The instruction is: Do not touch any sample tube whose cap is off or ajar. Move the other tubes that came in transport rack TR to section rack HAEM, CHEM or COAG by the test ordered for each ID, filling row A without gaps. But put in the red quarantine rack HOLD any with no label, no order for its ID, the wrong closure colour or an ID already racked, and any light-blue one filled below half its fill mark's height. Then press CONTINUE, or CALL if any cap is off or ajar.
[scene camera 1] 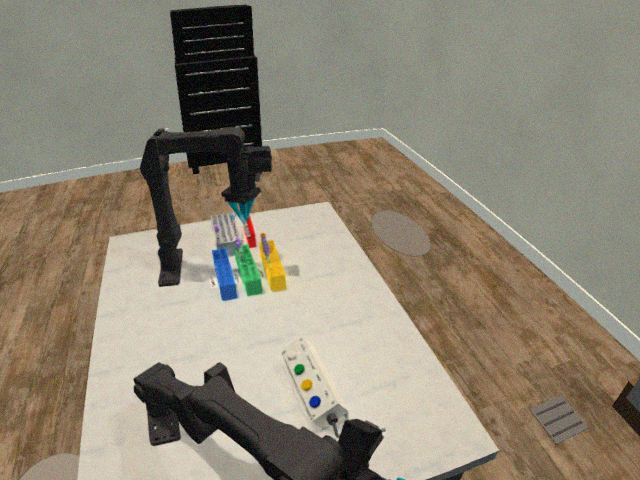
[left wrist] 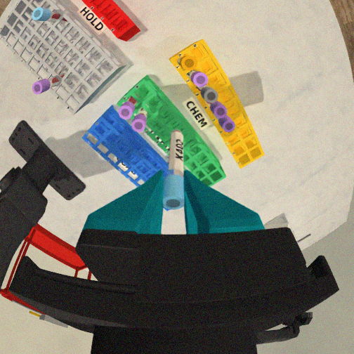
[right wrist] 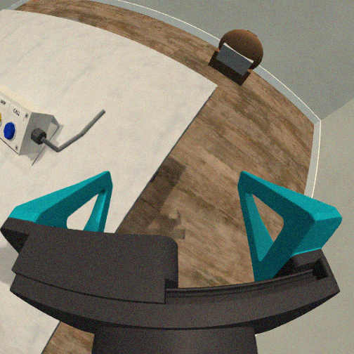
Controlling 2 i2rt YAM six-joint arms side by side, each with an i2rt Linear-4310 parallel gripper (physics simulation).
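Where they show: left gripper, fingertip midpoint: (scene camera 1: 244,219); right gripper, fingertip midpoint: (scene camera 1: 386,473); left arm's base at its link origin: (scene camera 1: 171,267); right arm's base at its link origin: (scene camera 1: 162,408).
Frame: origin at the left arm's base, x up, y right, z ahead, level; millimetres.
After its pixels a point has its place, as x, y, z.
Observation:
My left gripper (left wrist: 173,177) (scene camera 1: 245,222) @(187, 55, 268) is shut on a light-blue-capped tube (left wrist: 175,152), label seemingly X402, and holds it above the racks; its fill is unclear. Transport rack TR (left wrist: 100,89) (scene camera 1: 227,247) @(37, -30, 200) holds a light-blue-capped tube (left wrist: 41,14) and a purple-capped tube (left wrist: 41,86). The green rack (left wrist: 148,82) (scene camera 1: 253,286) @(34, 194, 272) holds two purple-capped tubes (left wrist: 126,110) (left wrist: 139,123). The yellow CHEM rack (left wrist: 247,161) (scene camera 1: 278,283) @(28, 187, 349) holds several purple, grey and amber caps. The blue rack (left wrist: 117,132) (scene camera 1: 228,291) @(32, 201, 196) is partly hidden. Red HOLD (left wrist: 130,33) (scene camera 1: 251,242) @(21, -68, 284) is cut off in the left wrist view. My right gripper (right wrist: 174,178) is open and empty.
The button box (scene camera 1: 321,379) @(80, 614, 393) (right wrist: 41,120) with green, yellow and blue buttons stands mid-table, its cable (right wrist: 75,138) pointing toward the near table edge. The right gripper hangs past the table edge above the wooden floor. The left arm's base (scene camera 1: 169,268) @(20, 31, 0) stands beside the racks.

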